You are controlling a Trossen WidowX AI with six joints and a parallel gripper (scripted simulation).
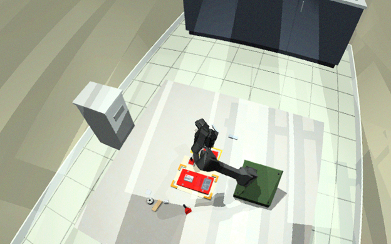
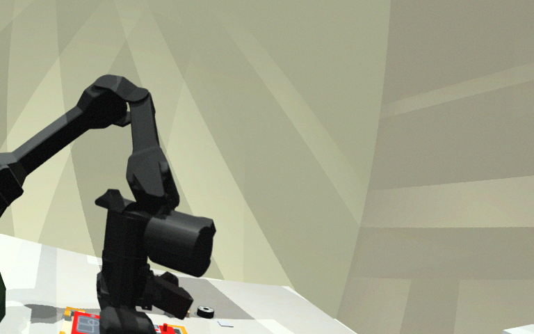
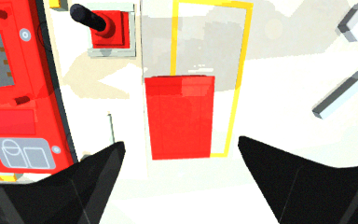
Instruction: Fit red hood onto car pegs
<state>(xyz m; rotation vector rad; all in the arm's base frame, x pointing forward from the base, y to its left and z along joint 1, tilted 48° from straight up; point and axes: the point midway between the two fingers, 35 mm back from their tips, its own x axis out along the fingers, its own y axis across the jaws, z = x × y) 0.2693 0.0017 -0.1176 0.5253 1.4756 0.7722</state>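
Now: the red hood 6 cm below my gripper tip. Also, from my gripper tip: tan block: 14 cm ahead, 42 cm to the left, 6 cm below; grey engine block: 5 cm ahead, 20 cm to the left, 5 cm below.
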